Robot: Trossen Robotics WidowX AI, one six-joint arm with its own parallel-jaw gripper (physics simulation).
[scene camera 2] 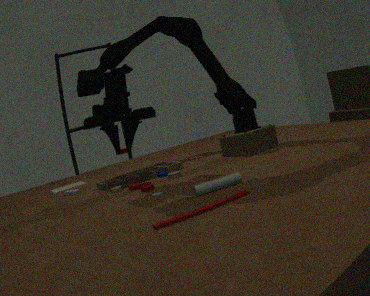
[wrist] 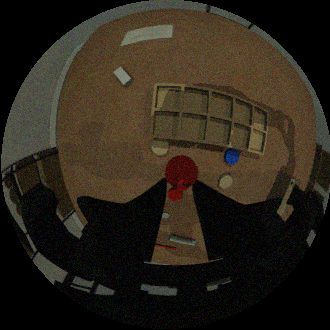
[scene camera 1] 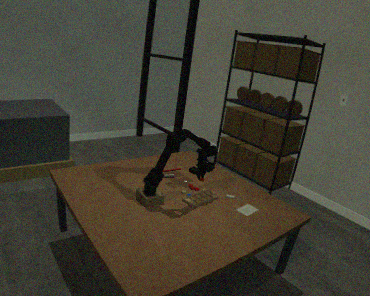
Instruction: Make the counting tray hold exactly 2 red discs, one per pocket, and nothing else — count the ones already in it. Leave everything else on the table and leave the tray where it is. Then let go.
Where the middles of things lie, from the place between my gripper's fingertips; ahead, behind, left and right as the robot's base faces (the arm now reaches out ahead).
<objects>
The wooden counting tray (scene camera 2: 150, 172) lies 10 cm to the right of my hand, 8 cm below it and 5 cm behind it.
</objects>
